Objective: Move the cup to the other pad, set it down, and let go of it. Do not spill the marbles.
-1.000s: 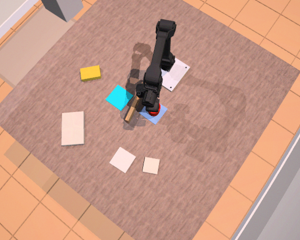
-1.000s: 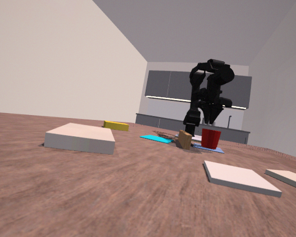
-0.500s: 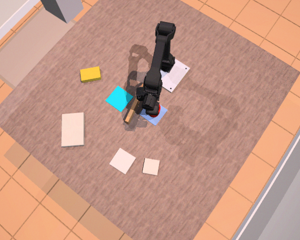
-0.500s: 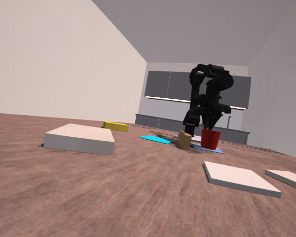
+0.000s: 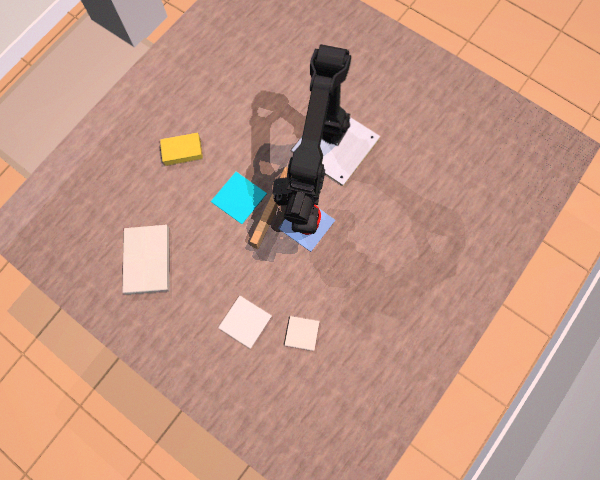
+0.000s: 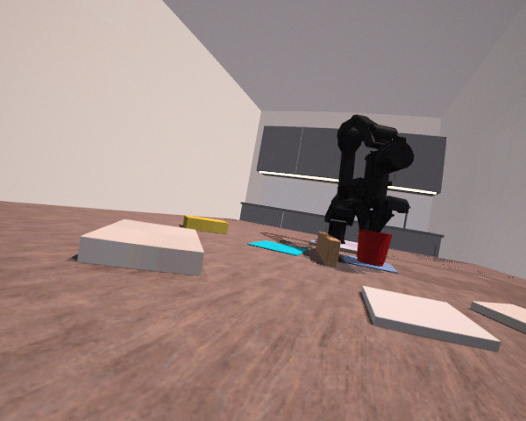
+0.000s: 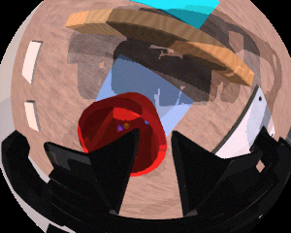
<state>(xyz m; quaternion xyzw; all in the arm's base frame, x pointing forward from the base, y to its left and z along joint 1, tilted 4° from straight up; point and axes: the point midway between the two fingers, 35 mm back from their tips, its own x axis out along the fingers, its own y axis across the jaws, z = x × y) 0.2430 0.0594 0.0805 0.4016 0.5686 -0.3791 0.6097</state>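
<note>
Now: gripper tip 3 cm short of the red cup, 1 cm to the right of it and 1 cm above it. The rest, counted from my gripper tip: teal pad (5 cm ahead, 20 cm to the right, 6 cm below); then blue pad (3 cm ahead, 1 cm to the left, 6 cm below); then wooden bar (4 cm ahead, 9 cm to the right, 4 cm below).
</note>
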